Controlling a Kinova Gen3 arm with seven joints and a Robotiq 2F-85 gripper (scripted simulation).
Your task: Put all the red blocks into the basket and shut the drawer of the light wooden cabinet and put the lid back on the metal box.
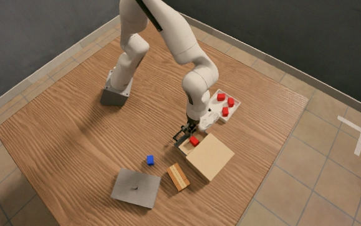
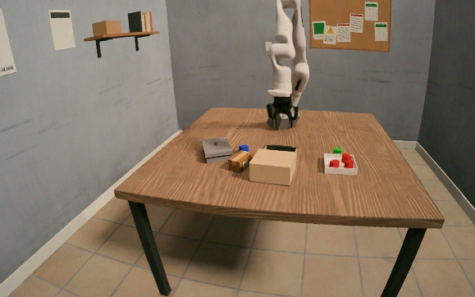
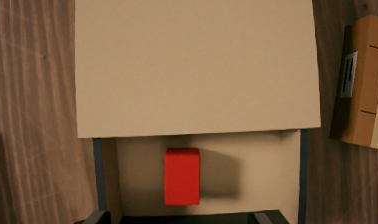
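Right now the light wooden cabinet is 150 mm below my hand, 60 mm ahead of it and 10 mm to the right of it. Also, from my hand: white basket: 260 mm to the left, 180 mm below, 80 mm behind; blue block: 220 mm to the right, 170 mm below, 50 mm behind; brown cardboard box: 160 mm to the right, 150 mm below, 90 mm ahead.
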